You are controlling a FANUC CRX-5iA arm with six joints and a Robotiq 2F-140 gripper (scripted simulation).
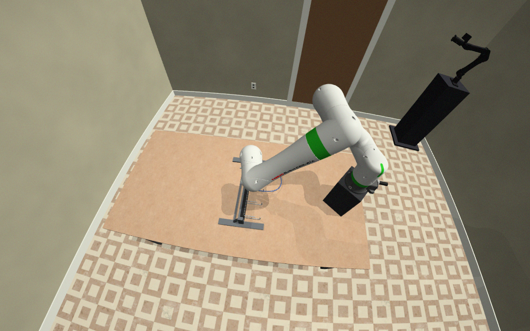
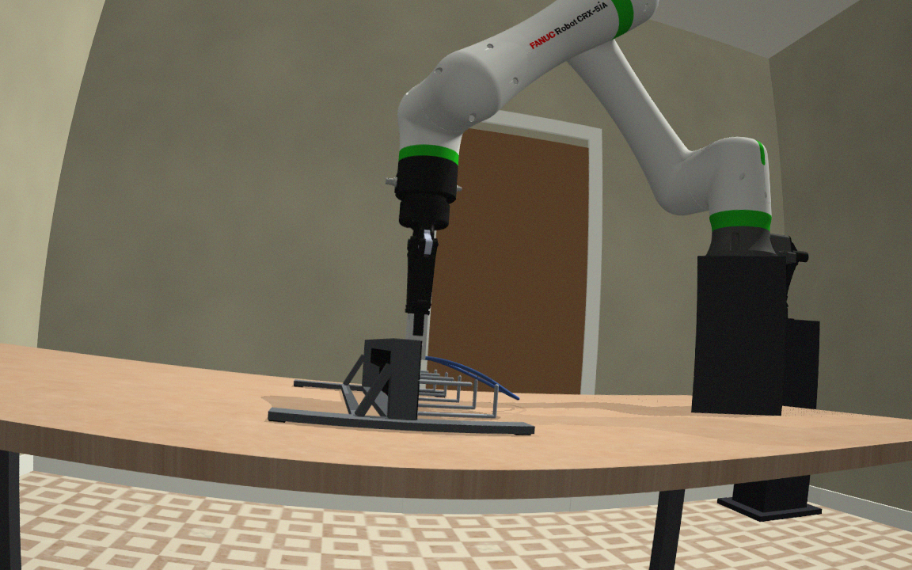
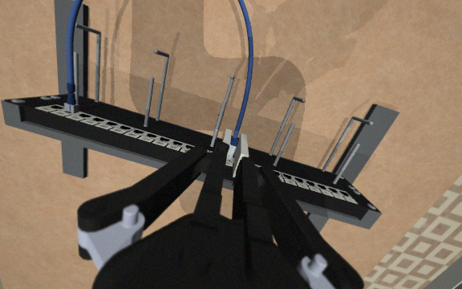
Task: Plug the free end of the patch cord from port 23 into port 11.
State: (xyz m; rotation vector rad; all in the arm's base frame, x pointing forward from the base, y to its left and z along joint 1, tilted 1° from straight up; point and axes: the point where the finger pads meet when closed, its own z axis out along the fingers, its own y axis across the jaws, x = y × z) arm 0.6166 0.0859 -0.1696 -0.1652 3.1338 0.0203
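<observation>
Now: the plug 1 cm ahead of my hand and 3 cm below it.
</observation>
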